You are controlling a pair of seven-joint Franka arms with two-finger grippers.
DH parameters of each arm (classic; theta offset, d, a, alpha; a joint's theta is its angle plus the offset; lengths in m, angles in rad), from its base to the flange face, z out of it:
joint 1: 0 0.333 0 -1.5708
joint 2: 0 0 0 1.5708
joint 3: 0 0.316 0.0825 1.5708
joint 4: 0 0 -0.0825 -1.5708
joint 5: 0 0.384 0 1.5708
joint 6: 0 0 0.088 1.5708
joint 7: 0 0.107 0 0
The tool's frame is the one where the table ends.
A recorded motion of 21 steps. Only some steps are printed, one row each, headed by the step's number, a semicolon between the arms.
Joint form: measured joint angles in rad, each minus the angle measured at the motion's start. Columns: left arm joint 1, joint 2, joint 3, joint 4, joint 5, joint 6, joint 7; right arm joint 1, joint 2, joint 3, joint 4, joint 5, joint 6, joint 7.
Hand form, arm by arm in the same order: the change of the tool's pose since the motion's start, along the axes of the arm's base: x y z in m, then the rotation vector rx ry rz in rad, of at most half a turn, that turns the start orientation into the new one. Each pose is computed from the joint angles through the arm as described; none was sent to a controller.
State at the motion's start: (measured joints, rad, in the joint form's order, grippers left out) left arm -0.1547 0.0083 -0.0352 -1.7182 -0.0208 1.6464 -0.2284; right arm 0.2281 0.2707 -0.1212 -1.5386 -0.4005 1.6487 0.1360
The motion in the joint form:
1: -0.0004 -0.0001 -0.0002 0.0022 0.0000 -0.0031 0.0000; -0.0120 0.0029 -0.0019 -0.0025 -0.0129 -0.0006 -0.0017
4: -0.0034 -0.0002 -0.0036 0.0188 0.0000 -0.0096 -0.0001; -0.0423 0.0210 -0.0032 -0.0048 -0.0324 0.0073 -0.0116
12: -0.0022 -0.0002 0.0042 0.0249 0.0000 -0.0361 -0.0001; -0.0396 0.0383 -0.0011 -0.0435 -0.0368 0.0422 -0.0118
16: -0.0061 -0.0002 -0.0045 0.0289 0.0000 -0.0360 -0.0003; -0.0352 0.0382 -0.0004 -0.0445 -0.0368 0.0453 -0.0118
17: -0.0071 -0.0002 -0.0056 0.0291 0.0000 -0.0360 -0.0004; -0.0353 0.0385 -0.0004 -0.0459 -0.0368 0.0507 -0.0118
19: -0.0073 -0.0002 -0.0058 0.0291 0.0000 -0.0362 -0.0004; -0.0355 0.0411 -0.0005 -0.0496 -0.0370 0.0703 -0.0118
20: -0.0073 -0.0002 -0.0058 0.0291 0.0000 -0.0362 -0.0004; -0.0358 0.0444 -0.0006 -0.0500 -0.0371 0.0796 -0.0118
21: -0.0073 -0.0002 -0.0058 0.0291 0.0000 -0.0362 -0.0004; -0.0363 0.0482 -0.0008 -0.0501 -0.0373 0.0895 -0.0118
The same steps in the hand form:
1: -0.0002 -0.0003 0.0008 0.0001 0.0008 -0.0007; 0.0007 -0.0098 -0.0024 -0.0138 0.0053 -0.0096
4: -0.0003 -0.0039 0.0082 -0.0018 -0.0092 -0.0071; 0.0049 -0.0304 -0.0134 -0.0344 0.0213 -0.0241
12: -0.0018 0.0014 0.0090 0.0020 0.0108 0.0014; 0.0058 -0.0267 -0.0399 -0.0380 0.0457 -0.0038
16: -0.0028 -0.0055 0.0109 0.0012 0.0068 -0.0110; 0.0060 -0.0234 -0.0402 -0.0374 0.0438 0.0026
17: -0.0030 -0.0067 0.0110 0.0012 0.0066 -0.0130; 0.0064 -0.0232 -0.0407 -0.0365 0.0407 0.0047
19: -0.0031 -0.0069 0.0110 0.0012 0.0068 -0.0134; 0.0084 -0.0224 -0.0429 -0.0337 0.0296 0.0128
20: -0.0031 -0.0069 0.0110 0.0012 0.0068 -0.0134; 0.0098 -0.0220 -0.0446 -0.0327 0.0250 0.0164
21: -0.0031 -0.0069 0.0110 0.0012 0.0068 -0.0134; 0.0113 -0.0219 -0.0465 -0.0317 0.0200 0.0200

